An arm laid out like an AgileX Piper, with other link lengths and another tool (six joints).
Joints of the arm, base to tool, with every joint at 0 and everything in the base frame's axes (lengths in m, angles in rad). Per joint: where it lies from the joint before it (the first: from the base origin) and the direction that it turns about. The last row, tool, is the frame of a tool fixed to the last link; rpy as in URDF.
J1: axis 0 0 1 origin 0.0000 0.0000 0.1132
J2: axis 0 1 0 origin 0.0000 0.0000 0.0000
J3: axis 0 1 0 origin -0.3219 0.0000 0.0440
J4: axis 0.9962 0 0.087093 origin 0.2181 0.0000 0.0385
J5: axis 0 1 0 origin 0.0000 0.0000 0.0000
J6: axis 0.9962 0 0.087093 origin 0.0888 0.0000 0.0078
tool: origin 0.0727 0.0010 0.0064 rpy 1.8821 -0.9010 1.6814
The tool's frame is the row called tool.
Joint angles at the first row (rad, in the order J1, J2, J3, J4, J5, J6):
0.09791 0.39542 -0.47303 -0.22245 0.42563 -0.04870
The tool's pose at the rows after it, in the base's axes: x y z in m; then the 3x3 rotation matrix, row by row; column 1 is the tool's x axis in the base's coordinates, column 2 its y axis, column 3 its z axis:
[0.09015 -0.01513 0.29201], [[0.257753 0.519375 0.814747], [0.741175 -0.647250 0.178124], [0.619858 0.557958 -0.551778]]
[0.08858 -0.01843 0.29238], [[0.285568 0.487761 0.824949], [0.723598 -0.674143 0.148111], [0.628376 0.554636 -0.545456]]
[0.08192 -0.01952 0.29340], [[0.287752 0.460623 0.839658], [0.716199 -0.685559 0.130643], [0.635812 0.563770 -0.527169]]
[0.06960 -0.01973 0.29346], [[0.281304 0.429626 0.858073], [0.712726 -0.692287 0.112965], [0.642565 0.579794 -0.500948]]
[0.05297 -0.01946 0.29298], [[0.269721 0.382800 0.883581], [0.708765 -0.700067 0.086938], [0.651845 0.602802 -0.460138]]
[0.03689 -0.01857 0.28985], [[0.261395 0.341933 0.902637], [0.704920 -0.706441 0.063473], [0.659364 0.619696 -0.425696]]
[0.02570 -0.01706 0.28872], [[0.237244 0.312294 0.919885], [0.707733 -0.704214 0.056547], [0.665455 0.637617 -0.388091]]
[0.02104 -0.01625 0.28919], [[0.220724 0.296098 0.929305], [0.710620 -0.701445 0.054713], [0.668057 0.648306 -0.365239]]
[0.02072 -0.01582 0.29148], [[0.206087 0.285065 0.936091], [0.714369 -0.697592 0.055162], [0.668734 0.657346 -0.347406]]
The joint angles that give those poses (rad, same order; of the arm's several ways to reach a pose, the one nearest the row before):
-0.05696 0.39543 -0.47303 -0.16448 0.42589 -0.04278
-0.10089 0.39045 -0.47304 -0.15603 0.42594 -0.04116
-0.12203 0.35785 -0.47301 -0.15204 0.43726 -0.04131
-0.13658 0.29692 -0.47301 -0.15215 0.46709 -0.04120
-0.15817 0.21269 -0.47303 -0.15217 0.50403 -0.04119
-0.17626 0.12977 -0.47305 -0.15211 0.54847 -0.04124
-0.17845 0.06773 -0.47302 -0.15204 0.56863 -0.04130
-0.17845 0.04094 -0.47305 -0.15203 0.57011 -0.04131
-0.17842 0.03665 -0.47108 -0.15209 0.55227 -0.04126

